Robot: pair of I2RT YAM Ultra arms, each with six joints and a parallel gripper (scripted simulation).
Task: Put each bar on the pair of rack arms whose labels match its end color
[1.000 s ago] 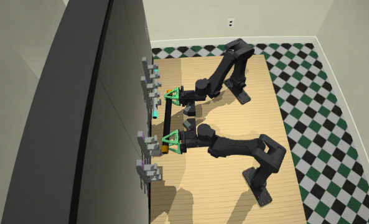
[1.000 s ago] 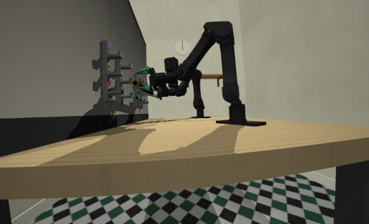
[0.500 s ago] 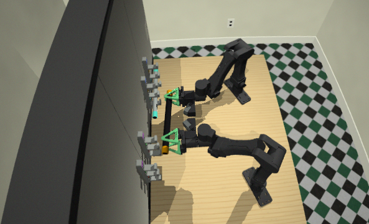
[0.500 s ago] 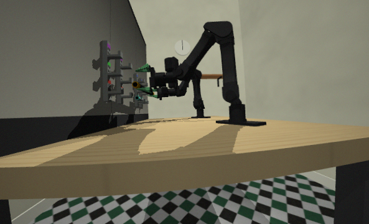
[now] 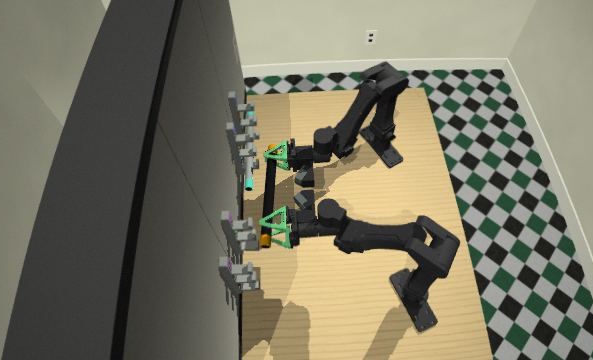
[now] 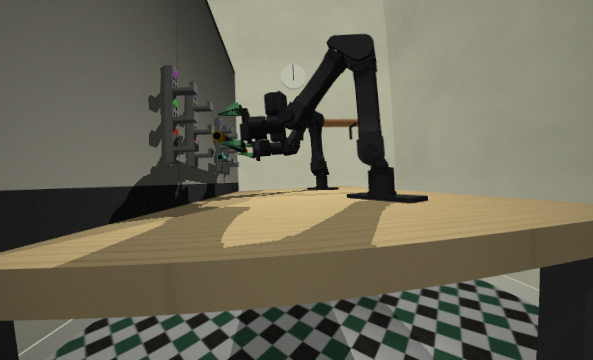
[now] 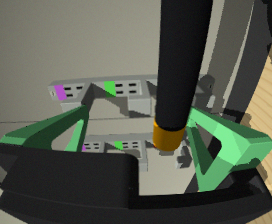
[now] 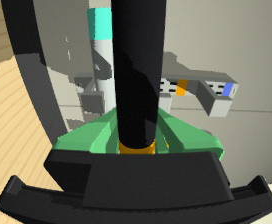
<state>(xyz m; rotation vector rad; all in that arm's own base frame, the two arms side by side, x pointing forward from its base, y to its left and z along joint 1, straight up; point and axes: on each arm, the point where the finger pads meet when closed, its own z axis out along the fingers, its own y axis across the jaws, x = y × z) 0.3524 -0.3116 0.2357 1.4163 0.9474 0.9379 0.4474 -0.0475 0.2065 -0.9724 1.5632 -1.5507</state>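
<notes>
The pale bar lies 7 cm to the right of my right hand, 6 cm ahead of it and 4 cm below it. Round my right hand: black bar: 13 cm to the left.
Right now the black bar is 130 mm to the right of my left hand, 30 mm below it and 10 mm behind it. From my left hand the other things lie so: pale bar 330 mm to the right, 70 mm below, 50 mm ahead.
</notes>
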